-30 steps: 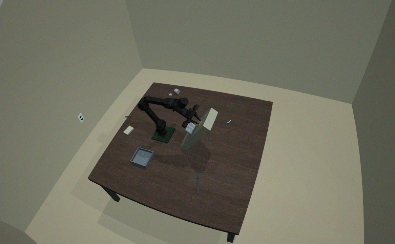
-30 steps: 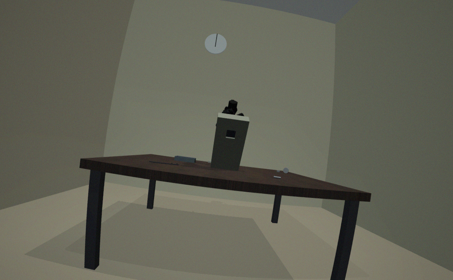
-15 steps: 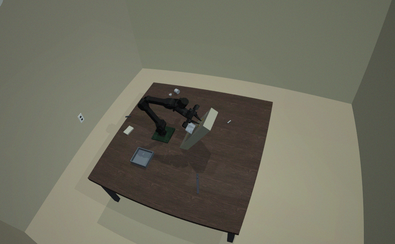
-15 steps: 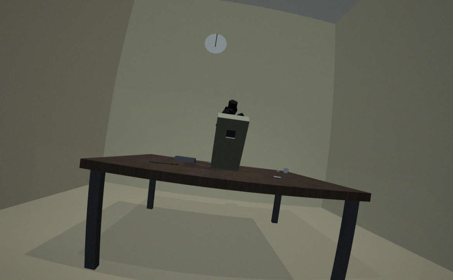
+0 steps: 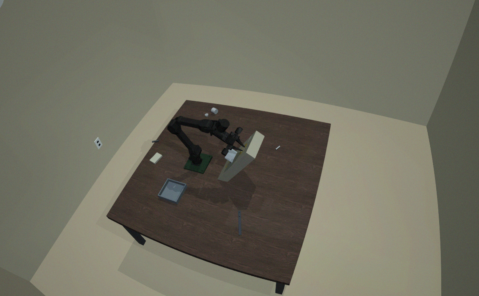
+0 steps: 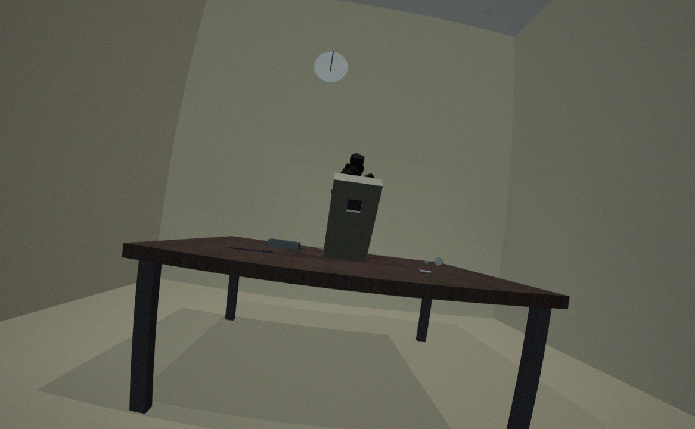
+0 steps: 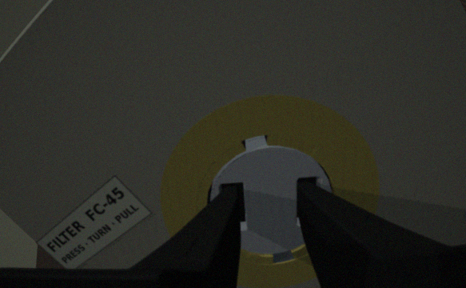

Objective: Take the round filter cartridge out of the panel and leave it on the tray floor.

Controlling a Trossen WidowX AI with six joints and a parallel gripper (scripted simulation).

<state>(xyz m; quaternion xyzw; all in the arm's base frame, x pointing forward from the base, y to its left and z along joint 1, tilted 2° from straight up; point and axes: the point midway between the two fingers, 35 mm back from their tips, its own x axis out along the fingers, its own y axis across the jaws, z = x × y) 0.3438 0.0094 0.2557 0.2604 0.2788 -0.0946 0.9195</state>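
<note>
My gripper tip is now 1 cm short of the filter cartridge and 1 cm above it. The rest, counted from my gripper tip: tray (43 cm behind, 28 cm to the right, 24 cm below); short pin (28 cm to the left, 24 cm below, 13 cm ahead); beige service panel (8 cm below, 4 cm behind).
</note>
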